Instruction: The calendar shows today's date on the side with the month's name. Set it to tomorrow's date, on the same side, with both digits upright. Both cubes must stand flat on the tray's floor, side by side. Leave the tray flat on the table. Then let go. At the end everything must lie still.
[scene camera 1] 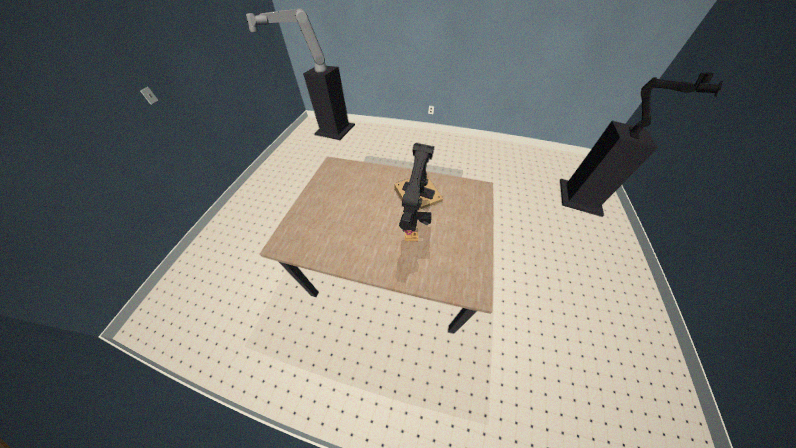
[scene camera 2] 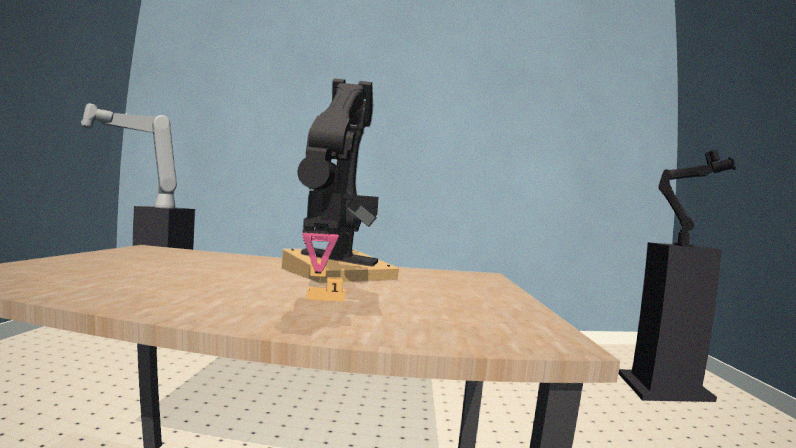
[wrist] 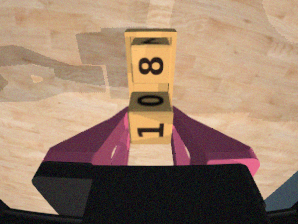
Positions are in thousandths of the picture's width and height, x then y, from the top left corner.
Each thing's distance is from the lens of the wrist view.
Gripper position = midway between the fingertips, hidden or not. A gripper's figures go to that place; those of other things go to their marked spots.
gripper (wrist: 505, 502): 0.13 m
wooden calendar tray (wrist: 438, 154): 0.15 m
